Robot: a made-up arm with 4 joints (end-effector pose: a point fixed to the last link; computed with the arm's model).
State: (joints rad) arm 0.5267 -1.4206 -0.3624 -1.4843
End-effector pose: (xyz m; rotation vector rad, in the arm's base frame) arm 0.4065 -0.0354 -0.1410 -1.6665 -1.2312 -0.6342
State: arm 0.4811 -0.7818 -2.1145 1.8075
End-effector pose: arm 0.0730 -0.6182 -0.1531 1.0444 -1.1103 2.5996
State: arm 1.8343 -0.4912 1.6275 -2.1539
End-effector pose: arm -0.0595 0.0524 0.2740 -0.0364 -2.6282 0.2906
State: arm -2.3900 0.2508 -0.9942 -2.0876
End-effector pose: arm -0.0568 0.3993 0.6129 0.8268 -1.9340 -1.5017
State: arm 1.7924 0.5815 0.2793 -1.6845
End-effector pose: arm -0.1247 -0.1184 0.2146 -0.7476 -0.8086 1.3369
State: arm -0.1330 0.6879 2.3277 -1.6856
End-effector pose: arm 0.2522 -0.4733 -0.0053 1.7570 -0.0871 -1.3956
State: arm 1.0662 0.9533 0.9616 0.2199
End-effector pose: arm 0.2646 0.0645 0.2866 -0.1539 1.0245 0.4989
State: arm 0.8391 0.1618 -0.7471 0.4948
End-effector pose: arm 0.2281 -0.1269 -0.2537 -1.5920 0.3930 -0.2150
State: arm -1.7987 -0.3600 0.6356 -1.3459
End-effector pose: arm 0.0312 -0.0352 0.2545 1.6457 -0.3547 -1.8126
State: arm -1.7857 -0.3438 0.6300 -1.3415
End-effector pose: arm 0.0296 -0.0338 0.2543 1.6525 -0.3769 -1.7892
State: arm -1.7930 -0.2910 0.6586 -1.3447
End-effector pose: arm 0.0190 -0.0354 0.2382 1.7227 -0.3894 -1.7842
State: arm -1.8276 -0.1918 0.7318 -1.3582
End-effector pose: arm 0.0006 -0.0375 0.1992 1.8769 -0.3822 -1.8004
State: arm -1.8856 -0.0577 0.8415 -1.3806
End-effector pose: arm -0.0152 -0.0315 0.1397 2.1004 -0.3410 -1.8268
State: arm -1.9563 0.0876 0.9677 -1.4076
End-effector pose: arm -0.0180 -0.0111 0.0729 2.3543 -0.2590 -1.8461
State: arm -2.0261 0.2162 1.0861 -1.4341
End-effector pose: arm -0.0070 0.0204 0.0166 -2.5188 0.1439 1.8004
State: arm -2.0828 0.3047 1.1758 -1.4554
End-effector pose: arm 0.0086 0.0510 -0.0188 -2.4644 0.0334 1.6512
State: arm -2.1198 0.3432 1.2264 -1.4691
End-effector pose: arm 0.0182 0.0707 -0.0341 -2.4215 -0.0370 1.5820
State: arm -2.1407 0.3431 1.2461 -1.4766
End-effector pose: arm 0.0197 0.0792 -0.0371 -2.3905 -0.0766 1.5737
